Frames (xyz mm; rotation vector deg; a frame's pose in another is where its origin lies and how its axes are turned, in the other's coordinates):
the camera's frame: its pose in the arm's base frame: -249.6 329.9 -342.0 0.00 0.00 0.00
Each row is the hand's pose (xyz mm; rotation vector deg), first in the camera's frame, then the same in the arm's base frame.
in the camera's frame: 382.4 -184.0 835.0 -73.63 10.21 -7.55
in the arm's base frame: 132.8 145.9 493.0 -73.63 10.21 -7.55
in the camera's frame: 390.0 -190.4 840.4 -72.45 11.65 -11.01
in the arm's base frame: 140.4 139.5 498.4 -72.45 11.65 -11.01
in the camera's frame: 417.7 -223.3 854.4 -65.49 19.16 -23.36
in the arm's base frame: 168.1 106.6 512.4 -65.49 19.16 -23.36
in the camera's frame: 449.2 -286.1 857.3 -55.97 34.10 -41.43
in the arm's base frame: 199.6 43.8 515.3 -55.97 34.10 -41.43
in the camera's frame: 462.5 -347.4 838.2 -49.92 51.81 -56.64
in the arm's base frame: 212.9 -17.5 496.2 -49.92 51.81 -56.64
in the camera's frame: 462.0 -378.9 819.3 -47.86 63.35 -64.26
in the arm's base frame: 212.4 -49.0 477.3 -47.86 63.35 -64.26
